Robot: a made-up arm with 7 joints. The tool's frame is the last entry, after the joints. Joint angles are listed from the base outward. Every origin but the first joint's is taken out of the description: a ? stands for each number. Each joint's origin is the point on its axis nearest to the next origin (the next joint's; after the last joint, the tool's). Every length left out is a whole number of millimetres.
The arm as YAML. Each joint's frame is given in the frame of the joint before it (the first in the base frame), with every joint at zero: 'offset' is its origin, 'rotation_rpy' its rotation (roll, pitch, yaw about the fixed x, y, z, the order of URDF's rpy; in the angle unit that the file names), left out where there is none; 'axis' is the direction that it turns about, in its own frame. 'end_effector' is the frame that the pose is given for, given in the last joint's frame.
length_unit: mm
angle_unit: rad
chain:
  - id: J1
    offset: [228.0, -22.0, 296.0]
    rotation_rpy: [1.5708, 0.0, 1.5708]
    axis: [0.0, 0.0, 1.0]
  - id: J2
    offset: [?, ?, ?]
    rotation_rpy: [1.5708, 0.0, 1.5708]
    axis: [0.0, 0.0, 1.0]
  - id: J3
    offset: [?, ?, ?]
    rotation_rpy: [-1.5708, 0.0, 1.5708]
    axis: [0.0, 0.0, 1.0]
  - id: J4
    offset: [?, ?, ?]
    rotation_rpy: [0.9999, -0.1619, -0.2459]
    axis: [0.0, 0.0, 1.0]
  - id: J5
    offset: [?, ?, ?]
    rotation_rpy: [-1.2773, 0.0, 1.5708]
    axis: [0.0, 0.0, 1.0]
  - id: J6
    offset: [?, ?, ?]
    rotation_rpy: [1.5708, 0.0, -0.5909]
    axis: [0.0, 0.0, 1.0]
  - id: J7
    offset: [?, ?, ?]
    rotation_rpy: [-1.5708, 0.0, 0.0]
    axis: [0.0, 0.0, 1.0]
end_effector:
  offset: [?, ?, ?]
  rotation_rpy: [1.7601, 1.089, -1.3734]
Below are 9 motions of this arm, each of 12 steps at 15 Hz.
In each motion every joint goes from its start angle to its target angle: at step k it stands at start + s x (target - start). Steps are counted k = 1, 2, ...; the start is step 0. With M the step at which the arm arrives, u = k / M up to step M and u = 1 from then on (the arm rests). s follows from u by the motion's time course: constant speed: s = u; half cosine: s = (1 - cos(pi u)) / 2; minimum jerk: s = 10 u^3 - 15 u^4 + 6 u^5.
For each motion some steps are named. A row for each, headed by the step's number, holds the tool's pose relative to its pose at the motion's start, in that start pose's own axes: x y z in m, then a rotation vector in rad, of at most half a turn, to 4 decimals.
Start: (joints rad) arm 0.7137 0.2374 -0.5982 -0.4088 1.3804 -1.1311 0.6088
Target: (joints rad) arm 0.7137 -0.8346 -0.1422 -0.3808 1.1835 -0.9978 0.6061
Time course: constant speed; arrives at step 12
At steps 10, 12:
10: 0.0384 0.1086 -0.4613 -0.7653 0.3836 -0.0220
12: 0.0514 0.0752 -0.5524 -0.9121 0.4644 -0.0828

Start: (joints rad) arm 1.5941 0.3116 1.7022 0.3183 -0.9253 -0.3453 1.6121
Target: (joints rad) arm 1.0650 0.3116 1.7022 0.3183 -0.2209 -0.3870 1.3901
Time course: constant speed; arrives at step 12
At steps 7, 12:
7: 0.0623 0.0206 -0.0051 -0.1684 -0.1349 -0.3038
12: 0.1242 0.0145 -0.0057 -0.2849 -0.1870 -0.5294

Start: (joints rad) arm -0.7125 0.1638 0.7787 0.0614 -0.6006 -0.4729 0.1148
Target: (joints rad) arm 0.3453 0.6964 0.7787 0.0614 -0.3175 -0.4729 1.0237
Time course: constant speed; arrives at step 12
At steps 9, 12:
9: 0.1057 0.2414 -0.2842 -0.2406 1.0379 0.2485
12: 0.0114 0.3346 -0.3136 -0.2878 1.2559 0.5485

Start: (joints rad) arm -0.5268 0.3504 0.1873 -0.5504 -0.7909 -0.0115 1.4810
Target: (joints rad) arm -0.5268 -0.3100 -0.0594 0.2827 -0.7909 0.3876 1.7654
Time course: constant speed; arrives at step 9
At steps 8, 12:
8: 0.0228 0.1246 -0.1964 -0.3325 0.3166 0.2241
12: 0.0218 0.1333 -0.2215 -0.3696 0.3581 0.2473

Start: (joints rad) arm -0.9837 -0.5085 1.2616 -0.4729 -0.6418 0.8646 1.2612
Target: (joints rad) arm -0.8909 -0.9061 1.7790 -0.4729 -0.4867 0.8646 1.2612
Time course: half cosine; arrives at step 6
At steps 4, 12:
4: 0.0448 -0.1268 0.0182 0.3376 -0.0311 -0.3840
12: 0.0490 -0.1739 0.0145 0.4776 -0.0356 -0.4874

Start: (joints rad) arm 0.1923 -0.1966 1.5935 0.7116 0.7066 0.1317 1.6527
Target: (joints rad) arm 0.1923 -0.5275 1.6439 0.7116 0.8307 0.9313 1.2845
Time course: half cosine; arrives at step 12
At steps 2, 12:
2: -0.0265 -0.0016 0.0139 0.0164 -0.0299 0.0544
12: -0.3295 -0.1303 0.1216 0.1885 -0.3108 0.8371

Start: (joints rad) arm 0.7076 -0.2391 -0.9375 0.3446 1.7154 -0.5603 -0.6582
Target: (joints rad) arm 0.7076 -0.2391 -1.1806 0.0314 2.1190 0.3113 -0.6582
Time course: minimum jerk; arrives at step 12
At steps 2, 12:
2: 0.0134 -0.0003 -0.0023 -0.0086 0.0190 -0.0150
12: 0.3095 -0.1245 -0.0568 -0.1862 0.3731 -0.6380

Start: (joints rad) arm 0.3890 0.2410 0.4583 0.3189 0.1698 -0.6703 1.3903
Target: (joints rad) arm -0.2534 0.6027 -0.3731 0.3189 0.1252 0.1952 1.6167
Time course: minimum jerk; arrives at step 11
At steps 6, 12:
6: -0.1360 0.1387 -0.2498 -0.6079 -0.1088 0.4769
12: -0.2737 0.0920 -0.4721 -1.0684 -0.0734 0.8802

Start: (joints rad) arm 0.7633 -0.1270 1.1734 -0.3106 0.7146 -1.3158 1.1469
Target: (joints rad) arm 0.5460 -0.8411 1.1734 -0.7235 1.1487 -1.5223 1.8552
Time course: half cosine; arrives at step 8
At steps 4, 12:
4: 0.3288 0.0709 -0.1572 -0.4808 0.2783 -0.5486
12: 0.5651 -0.1502 -0.4179 -0.9294 0.7506 -1.0474

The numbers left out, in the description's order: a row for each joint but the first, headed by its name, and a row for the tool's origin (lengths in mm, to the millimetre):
J2: 64.0 -5.0 0.0
J3: -25.0 -52.0 0.0
J4: -7.0 65.0 0.0
J5: 108.0 219.0 0.0
J6: 20.0 60.0 0.0
J7: 42.0 -45.0 0.0
tool: -436.0 -244.0 0.0

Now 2 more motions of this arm.
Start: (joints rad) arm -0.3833 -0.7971 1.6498 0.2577 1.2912 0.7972 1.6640
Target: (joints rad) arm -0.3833 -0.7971 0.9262 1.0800 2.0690 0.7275 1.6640
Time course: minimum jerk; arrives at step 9
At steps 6, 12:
6: 0.2872 0.0861 -0.4742 -0.6659 0.8621 -0.2630
12: 0.2969 0.0316 -0.6352 -0.8153 1.1274 -0.3414

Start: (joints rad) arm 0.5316 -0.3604 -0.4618 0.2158 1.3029 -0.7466 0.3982
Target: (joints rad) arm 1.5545 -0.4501 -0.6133 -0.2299 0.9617 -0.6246 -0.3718
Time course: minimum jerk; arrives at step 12
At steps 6, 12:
6: -0.0118 -0.4079 0.0519 0.6228 -0.2517 -0.6769
12: -0.2483 -0.5322 -0.0731 0.9362 -0.6883 -1.4120

